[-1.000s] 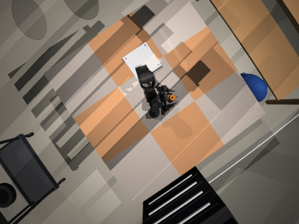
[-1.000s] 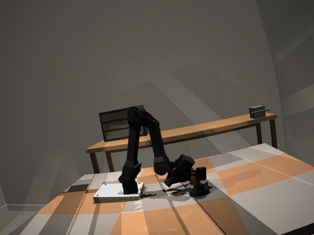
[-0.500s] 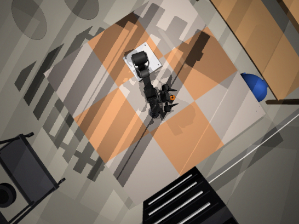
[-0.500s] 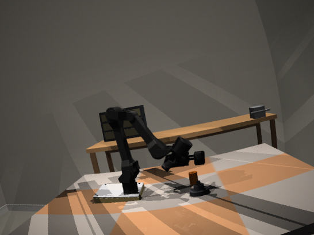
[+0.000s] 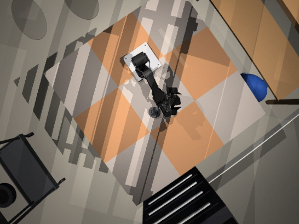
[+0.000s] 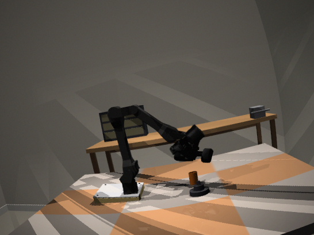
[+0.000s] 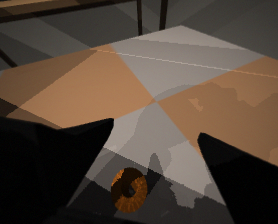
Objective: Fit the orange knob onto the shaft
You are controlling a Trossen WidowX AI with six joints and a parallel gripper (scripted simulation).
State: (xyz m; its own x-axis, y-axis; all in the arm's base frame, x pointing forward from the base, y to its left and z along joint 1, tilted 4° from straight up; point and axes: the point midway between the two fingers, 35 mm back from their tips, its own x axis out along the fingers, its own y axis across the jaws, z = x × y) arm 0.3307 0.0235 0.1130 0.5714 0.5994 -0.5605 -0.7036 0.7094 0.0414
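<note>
Now: the orange knob 5 cm behind my gripper tip, 2 cm to the right of it and 7 cm below it. Round my gripper tip: round dark pedestal: 7 cm behind, 19 cm to the right, 7 cm below.
</note>
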